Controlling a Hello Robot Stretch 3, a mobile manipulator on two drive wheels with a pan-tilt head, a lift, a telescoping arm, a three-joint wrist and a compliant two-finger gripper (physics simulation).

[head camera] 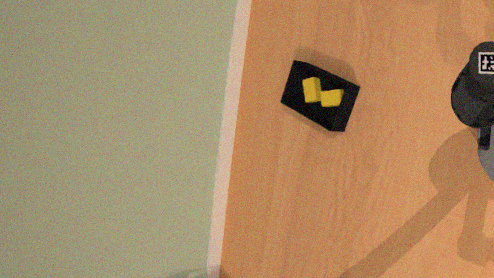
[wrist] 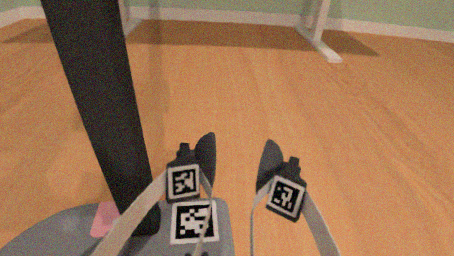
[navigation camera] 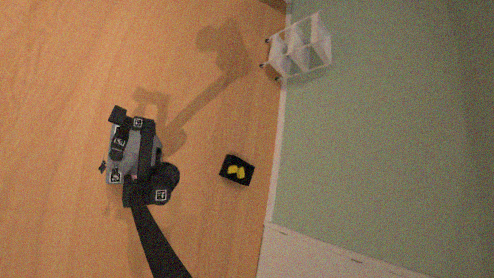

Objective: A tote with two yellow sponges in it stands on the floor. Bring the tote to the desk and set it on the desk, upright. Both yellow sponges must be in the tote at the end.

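Where they show: gripper, fingertip midpoint: [wrist: 238, 154] [navigation camera: 106, 174]; robot's base at its link origin: [navigation camera: 117, 153].
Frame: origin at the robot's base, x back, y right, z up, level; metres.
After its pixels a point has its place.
The black tote [head camera: 349, 107] @(x 0.841, y -0.039, z 0.028 m) [navigation camera: 245, 181] @(x 1.101, y -0.192, z 0.040 m) stands upright on the floor near the wall, apart from the robot. Two yellow sponges lie inside it, side by side: one sponge [head camera: 311, 90] [navigation camera: 232, 169] and the other sponge [head camera: 332, 98] [navigation camera: 241, 172]. My gripper [wrist: 238, 154] @(x -0.038, y -0.092, z 0.317 m) is open and empty, held over the robot's own base, on the side away from the tote in the navigation view. White legs of the desk [wrist: 327, 52] @(x -0.750, y -1.180, z 0.025 m) show at the top of the wrist view; its top is out of view.
A white wheeled cart [navigation camera: 322, 42] @(x 1.529, y 1.333, z 0.661 m) stands by the green wall at the top of the navigation view. A white panel [navigation camera: 305, 255] @(x 1.470, y -0.878, z 0.573 m) is along the wall at the bottom. The robot's black mast [navigation camera: 157, 245] @(x 0.064, y -0.116, z 0.954 m) [wrist: 95, 85] @(x 0.065, y -0.116, z 0.366 m) rises beside the gripper. White baseboard [head camera: 228, 125] @(x 1.565, y 0.086, z 0.051 m) runs behind the tote.
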